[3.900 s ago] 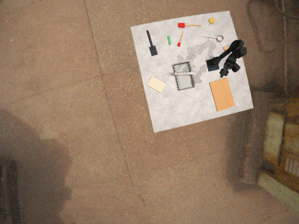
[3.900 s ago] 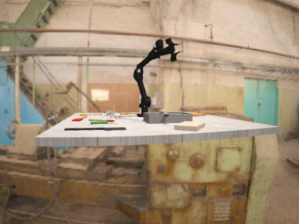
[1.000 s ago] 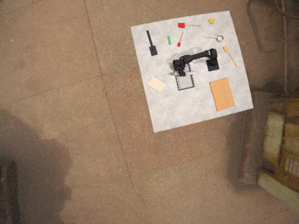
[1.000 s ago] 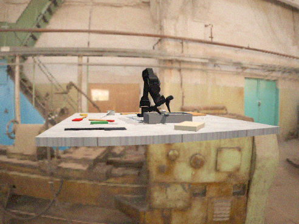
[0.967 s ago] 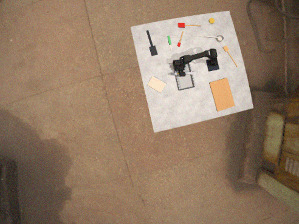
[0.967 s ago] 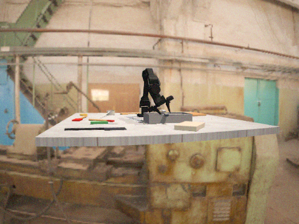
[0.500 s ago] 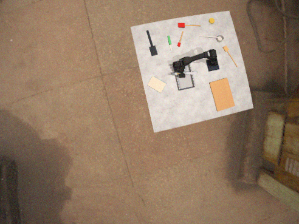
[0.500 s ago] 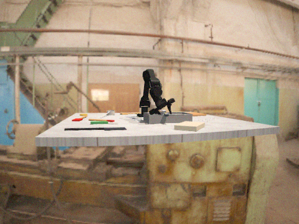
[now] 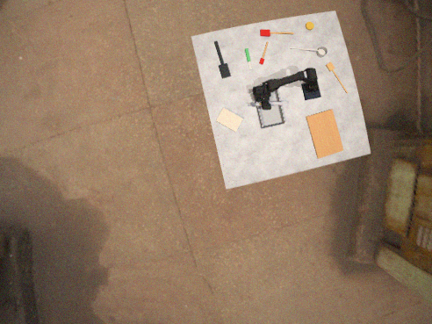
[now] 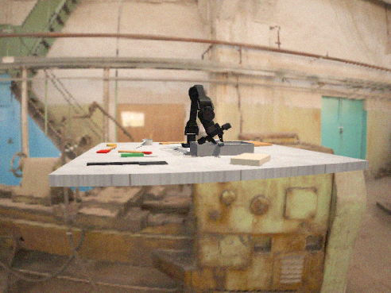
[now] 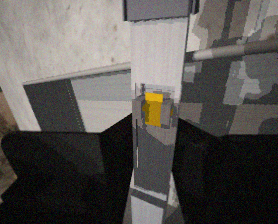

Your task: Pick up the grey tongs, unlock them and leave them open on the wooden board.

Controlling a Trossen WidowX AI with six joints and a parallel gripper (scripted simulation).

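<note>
Right now the grey roasting tin is 5 cm behind my gripper tip. Round my gripper tip: yellow mark (3 cm above, 2 cm to the right, 2 cm ahead); then black spatula (40 cm to the right, 30 cm ahead, 3 cm below); then cream block (26 cm ahead, 9 cm to the left, 2 cm below).
</note>
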